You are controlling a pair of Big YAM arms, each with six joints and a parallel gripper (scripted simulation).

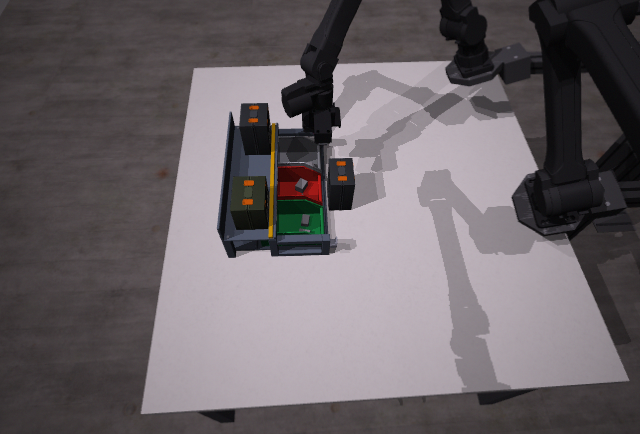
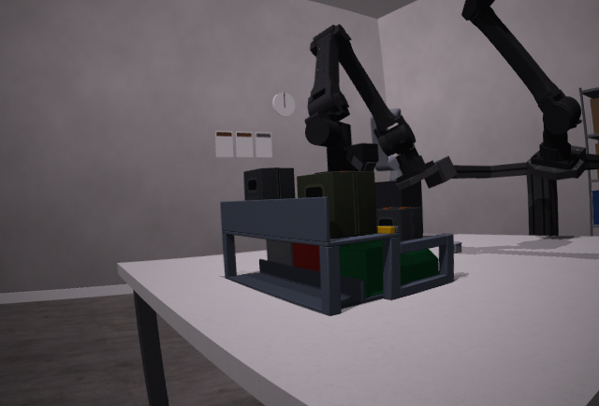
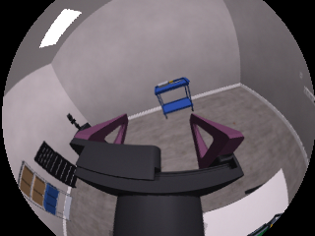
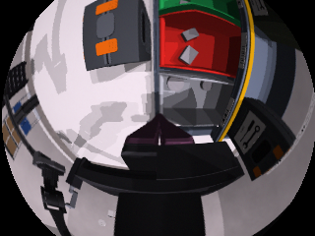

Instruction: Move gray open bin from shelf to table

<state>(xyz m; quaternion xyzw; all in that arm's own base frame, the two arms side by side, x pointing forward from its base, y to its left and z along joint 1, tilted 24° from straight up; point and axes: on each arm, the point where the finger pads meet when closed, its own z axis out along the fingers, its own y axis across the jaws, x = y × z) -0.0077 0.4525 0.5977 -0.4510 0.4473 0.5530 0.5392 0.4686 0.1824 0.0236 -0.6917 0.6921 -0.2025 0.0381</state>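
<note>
My right hand is 80 mm short of the gray bin, 10 mm to the left of it and 80 mm above it. The rest, counted from my right hand: green bin (110 mm ahead, 210 mm to the left, 80 mm below); then red bin (100 mm ahead, 100 mm to the left, 80 mm below); then shelf (130 mm ahead, 100 mm to the left, 60 mm below).
</note>
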